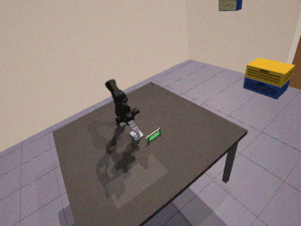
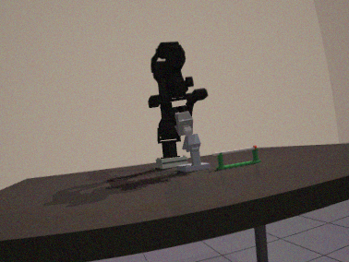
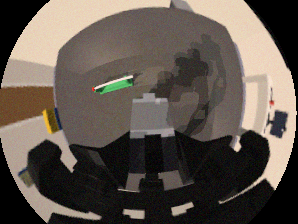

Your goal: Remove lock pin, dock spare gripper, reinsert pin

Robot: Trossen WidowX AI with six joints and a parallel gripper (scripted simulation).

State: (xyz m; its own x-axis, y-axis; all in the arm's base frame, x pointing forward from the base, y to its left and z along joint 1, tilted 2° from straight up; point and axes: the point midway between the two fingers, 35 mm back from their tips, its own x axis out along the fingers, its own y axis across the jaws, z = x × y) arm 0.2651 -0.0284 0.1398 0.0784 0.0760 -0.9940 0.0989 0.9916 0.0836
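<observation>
The green rack lies 12 cm to the left of my gripper tip, 12 cm below it and 12 cm ahead of it. Also, from my gripper tip: grey mount 10 cm below, 2 cm to the left, 1 cm ahead; spare gripper 1 cm ahead.
</observation>
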